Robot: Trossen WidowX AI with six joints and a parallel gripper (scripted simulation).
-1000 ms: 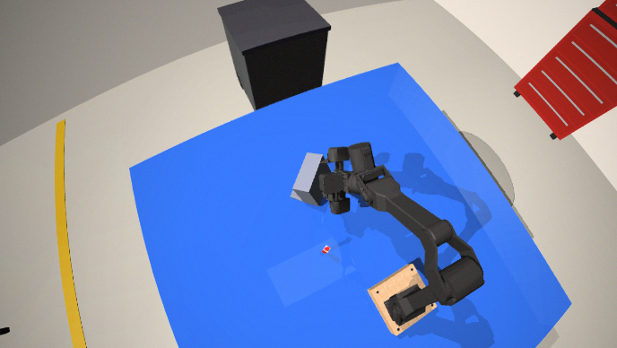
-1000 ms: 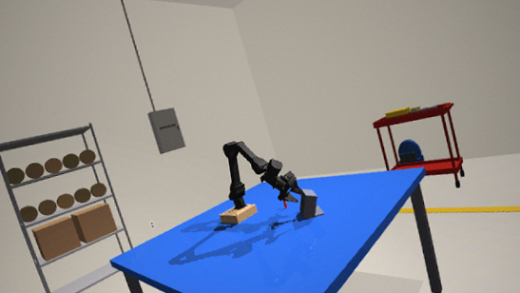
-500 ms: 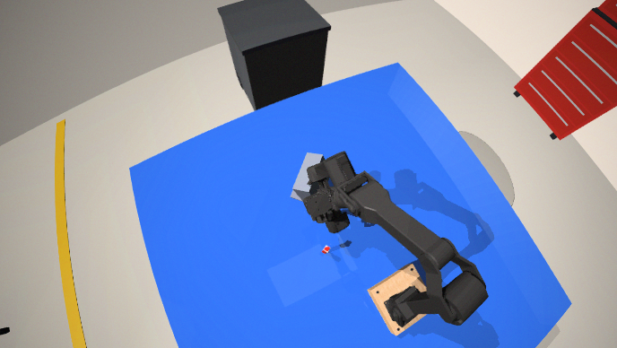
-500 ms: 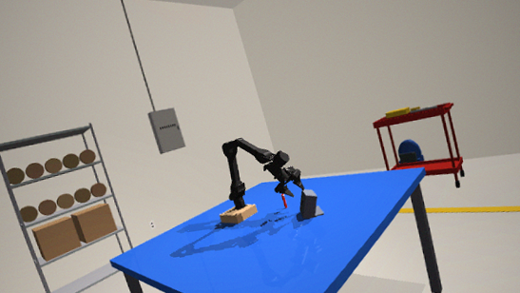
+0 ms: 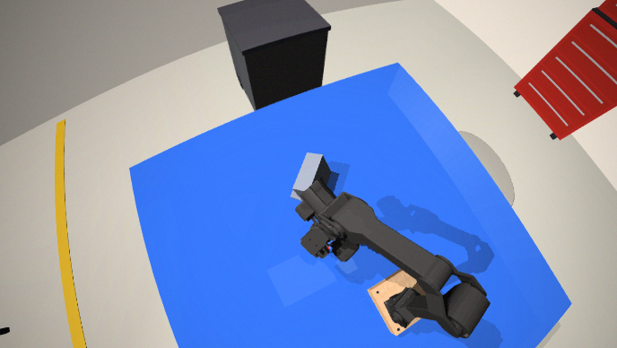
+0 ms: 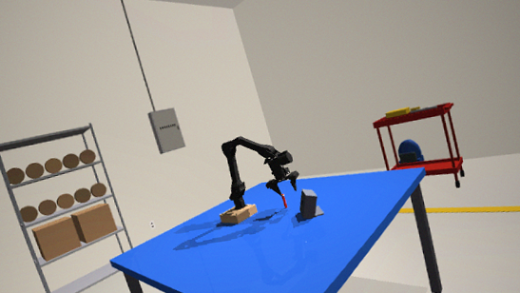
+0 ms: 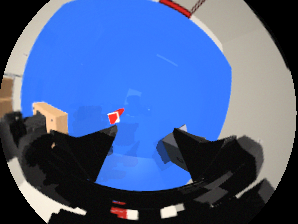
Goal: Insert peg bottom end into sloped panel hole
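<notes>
The red peg lies 50 mm behind my gripper tip and 30 mm below it. Round my gripper tip: grey panel 170 mm ahead, 60 mm to the right, 30 mm below.
</notes>
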